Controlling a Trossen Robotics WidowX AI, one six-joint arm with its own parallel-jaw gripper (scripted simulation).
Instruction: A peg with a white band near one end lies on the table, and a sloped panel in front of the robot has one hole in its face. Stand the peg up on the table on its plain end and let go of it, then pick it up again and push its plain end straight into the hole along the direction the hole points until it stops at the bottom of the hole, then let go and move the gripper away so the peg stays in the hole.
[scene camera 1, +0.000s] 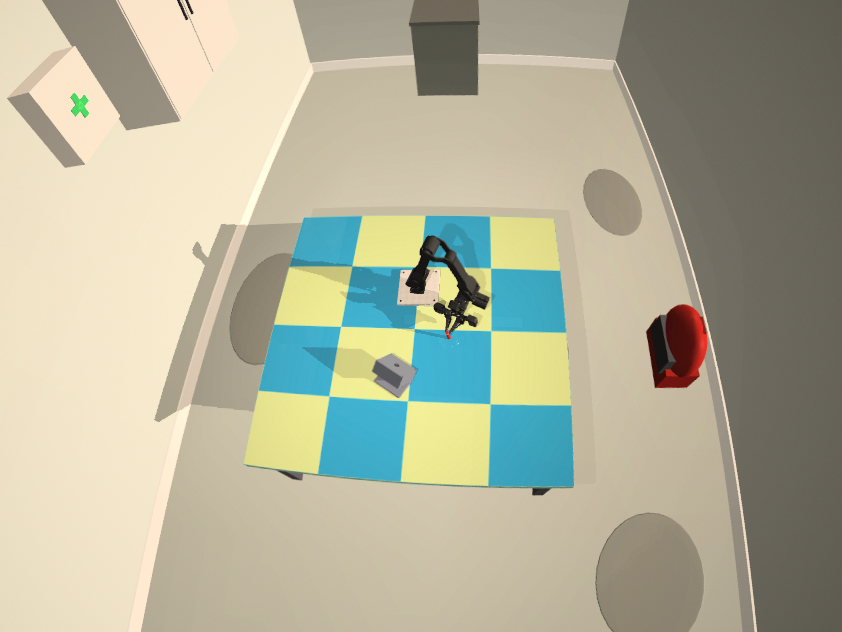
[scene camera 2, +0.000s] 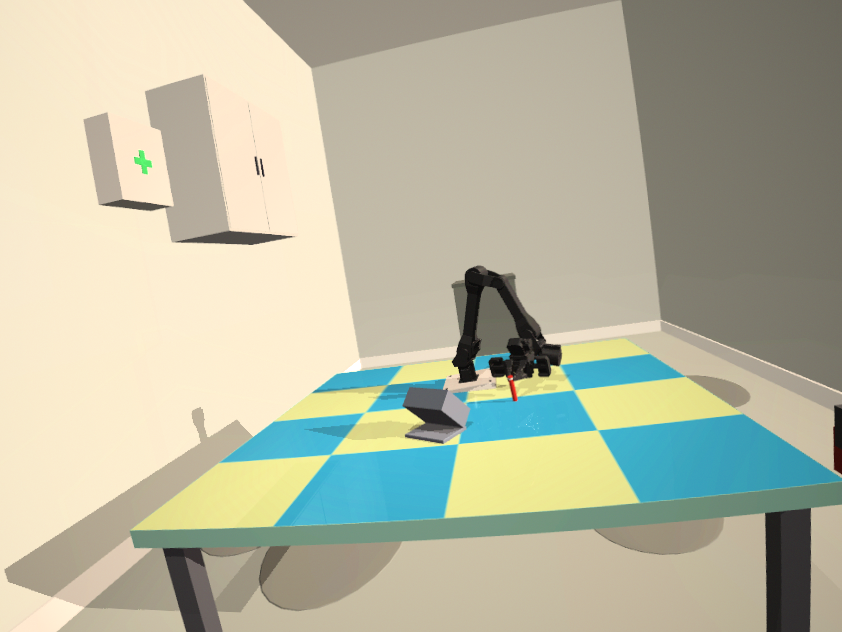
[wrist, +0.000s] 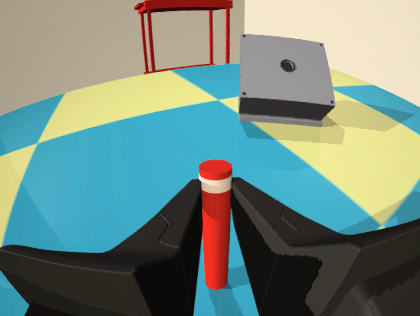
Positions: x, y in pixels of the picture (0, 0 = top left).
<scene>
My gripper (wrist: 215, 187): 0.10 m from the lens. A red peg (wrist: 215, 175): 0.09 m from the lens. A grey sloped panel (wrist: 306, 92) is 0.30 m from the lens. The marked spots on the red peg and the grey sloped panel are 0.23 m apart.
</scene>
